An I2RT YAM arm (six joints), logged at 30 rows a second.
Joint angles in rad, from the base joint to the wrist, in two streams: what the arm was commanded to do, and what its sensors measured. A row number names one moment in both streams.
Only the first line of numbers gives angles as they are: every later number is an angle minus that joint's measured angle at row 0.
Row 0, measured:
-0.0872, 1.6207, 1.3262, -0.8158, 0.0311, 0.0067
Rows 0 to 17, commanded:
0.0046, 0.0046, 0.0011, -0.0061, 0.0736, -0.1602
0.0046, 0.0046, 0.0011, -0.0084, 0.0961, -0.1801
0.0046, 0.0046, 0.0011, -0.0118, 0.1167, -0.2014
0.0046, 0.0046, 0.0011, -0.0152, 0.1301, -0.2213
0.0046, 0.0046, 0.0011, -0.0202, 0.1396, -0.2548
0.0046, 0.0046, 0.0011, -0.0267, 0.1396, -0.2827
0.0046, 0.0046, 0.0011, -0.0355, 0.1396, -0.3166
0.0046, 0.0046, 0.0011, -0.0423, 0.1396, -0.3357
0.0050, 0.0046, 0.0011, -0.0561, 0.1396, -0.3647
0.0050, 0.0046, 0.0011, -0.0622, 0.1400, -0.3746
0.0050, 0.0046, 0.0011, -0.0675, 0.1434, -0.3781
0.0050, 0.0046, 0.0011, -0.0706, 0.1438, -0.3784
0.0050, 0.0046, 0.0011, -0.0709, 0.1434, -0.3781
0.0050, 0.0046, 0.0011, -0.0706, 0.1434, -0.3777
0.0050, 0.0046, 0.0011, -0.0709, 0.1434, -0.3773
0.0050, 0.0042, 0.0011, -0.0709, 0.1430, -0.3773
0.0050, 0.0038, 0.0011, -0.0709, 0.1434, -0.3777
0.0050, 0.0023, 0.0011, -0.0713, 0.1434, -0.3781
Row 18, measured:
0.0000, 0.0000, 0.0000, -0.0690, 0.1270, -0.3479
